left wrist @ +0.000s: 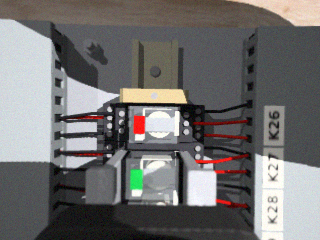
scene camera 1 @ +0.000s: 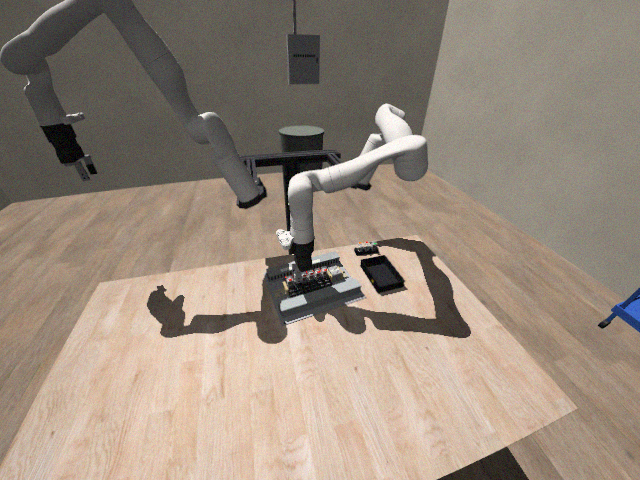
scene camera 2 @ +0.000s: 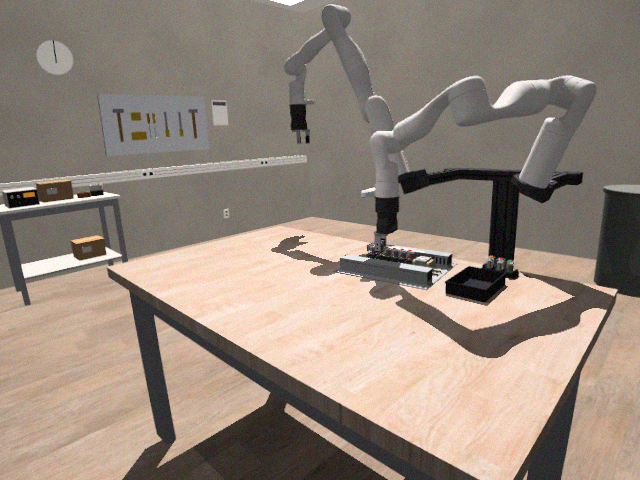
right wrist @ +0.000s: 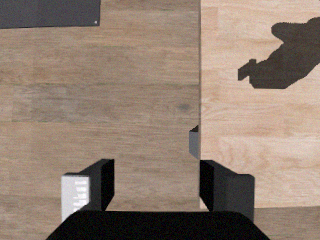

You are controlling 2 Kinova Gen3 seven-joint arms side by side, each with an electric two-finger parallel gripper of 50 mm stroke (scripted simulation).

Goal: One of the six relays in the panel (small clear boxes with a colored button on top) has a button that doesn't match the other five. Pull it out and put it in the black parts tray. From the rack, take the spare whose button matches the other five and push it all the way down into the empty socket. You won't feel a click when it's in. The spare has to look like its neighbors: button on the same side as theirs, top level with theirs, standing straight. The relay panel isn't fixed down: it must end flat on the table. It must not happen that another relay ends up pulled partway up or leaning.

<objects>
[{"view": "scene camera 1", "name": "right gripper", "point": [90,177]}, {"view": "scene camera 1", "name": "relay panel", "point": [313,298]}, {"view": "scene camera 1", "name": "black parts tray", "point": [383,271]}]
</objects>
